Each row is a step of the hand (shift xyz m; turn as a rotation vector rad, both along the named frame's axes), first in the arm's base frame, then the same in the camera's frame.
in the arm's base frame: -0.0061 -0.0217 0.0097 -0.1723 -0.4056 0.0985
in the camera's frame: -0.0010 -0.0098 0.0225 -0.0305 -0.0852 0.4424
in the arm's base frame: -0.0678 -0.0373 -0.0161 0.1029 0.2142 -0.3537
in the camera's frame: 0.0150 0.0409 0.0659 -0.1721 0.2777 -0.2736
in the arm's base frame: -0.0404 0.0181 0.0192 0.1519 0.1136 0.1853
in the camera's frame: 0.0460 0.0117 0.0088 0.0704 -0.2024 -0.1562
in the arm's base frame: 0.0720 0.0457 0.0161 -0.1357 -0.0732 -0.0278
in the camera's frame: -0.0136 -0.0411 -0.0752 0.0335 0.0787 0.1313
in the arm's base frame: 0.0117 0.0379 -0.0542 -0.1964 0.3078 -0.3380
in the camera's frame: -0.0213 0.0461 -0.0440 0.0727 0.4548 -0.1883
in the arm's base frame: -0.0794 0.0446 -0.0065 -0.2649 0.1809 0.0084
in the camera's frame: 0.0683 0.0604 0.0049 0.2615 0.1859 -0.0070
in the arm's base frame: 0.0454 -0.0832 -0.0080 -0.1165 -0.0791 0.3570
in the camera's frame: -0.0743 -0.0399 0.0440 0.2489 -0.2386 0.1686
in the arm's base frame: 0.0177 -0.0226 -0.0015 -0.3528 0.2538 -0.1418
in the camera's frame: -0.0232 -0.0143 0.0091 0.2629 0.3722 -0.0370
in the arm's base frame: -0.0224 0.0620 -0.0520 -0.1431 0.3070 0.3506
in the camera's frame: 0.0134 0.0693 -0.0454 0.4510 -0.1211 -0.1399
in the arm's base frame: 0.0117 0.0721 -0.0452 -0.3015 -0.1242 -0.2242
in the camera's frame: 0.0008 0.0476 -0.0715 -0.0041 0.3135 0.2415
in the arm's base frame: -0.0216 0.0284 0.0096 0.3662 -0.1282 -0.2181
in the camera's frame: 0.0333 0.0115 -0.0110 -0.4254 -0.0624 -0.1150
